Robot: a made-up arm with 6 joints.
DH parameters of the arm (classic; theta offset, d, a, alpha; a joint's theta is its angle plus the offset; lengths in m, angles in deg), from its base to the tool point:
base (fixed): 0.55 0 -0.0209 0
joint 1: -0.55 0.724 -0.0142 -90
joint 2: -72.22 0 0.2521 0
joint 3: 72.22 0.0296 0.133 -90
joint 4: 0 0.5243 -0.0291 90
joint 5: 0 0.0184 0.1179 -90
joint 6: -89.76 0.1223 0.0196 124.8
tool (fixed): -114.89 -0.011 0 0
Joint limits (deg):
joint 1: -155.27..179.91
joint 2: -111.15..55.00
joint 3: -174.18..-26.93
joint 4: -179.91..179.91
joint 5: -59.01..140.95
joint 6: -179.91..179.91
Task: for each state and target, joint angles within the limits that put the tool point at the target. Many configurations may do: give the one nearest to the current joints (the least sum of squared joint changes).
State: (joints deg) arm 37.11 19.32 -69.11 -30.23 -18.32 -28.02
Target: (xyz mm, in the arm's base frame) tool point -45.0 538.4 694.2
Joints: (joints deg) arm 74.69 -4.90 -33.69 -49.53 -52.52 -25.96
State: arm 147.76 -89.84 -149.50 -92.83 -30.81 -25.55
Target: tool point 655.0 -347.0 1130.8
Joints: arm 165.17 -84.51 -145.73 -94.97 -29.60 -25.99
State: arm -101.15 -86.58 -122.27 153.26 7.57 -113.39
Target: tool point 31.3 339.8 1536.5
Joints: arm -100.25 -70.36 -112.39 153.62 7.80 -113.45
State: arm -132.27 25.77 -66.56 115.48 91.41 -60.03
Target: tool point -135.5 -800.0 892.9
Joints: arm -109.53 15.95 -81.64 116.15 92.61 -59.33
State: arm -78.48 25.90 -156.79 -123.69 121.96 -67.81
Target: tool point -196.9 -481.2 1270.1
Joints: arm -91.69 43.70 -174.18 -102.68 140.95 -74.76
